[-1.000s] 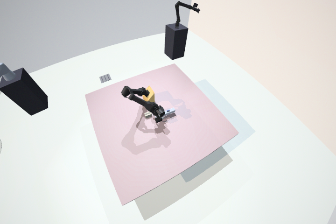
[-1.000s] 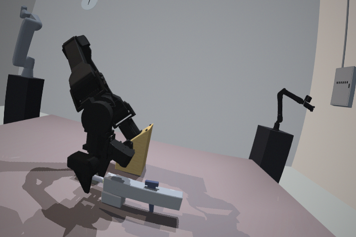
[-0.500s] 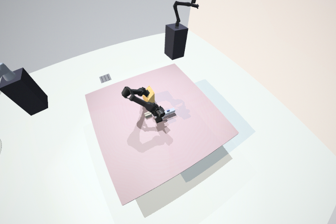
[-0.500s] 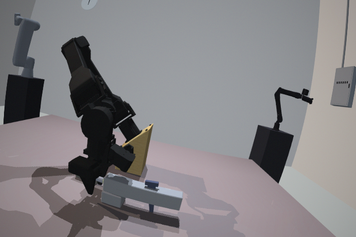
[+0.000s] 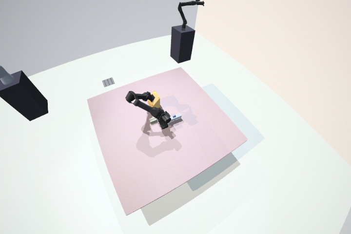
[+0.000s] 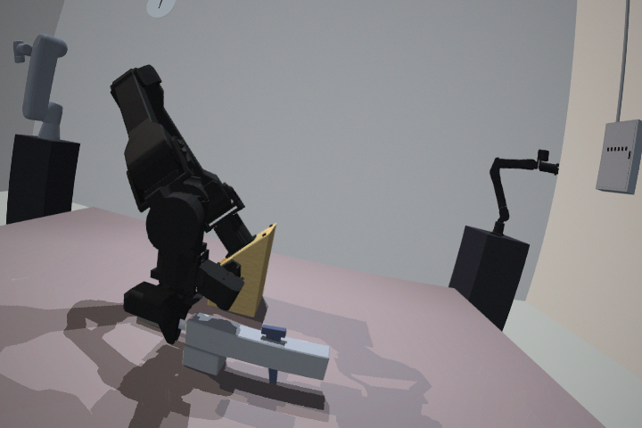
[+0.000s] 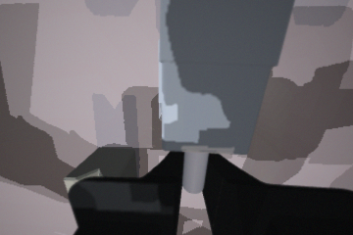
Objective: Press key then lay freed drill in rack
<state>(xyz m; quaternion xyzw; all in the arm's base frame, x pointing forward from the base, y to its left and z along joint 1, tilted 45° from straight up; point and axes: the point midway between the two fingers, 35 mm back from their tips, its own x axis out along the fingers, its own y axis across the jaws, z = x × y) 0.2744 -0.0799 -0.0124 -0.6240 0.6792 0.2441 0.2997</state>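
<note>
Now: gripper tip 50 mm to the right of the drill, 30 mm below it and 10 mm short of it. Also, from my gripper tip: rack (80 mm behind, 50 mm to the right); then blue key (140 mm to the left, 40 mm above, 10 mm ahead).
</note>
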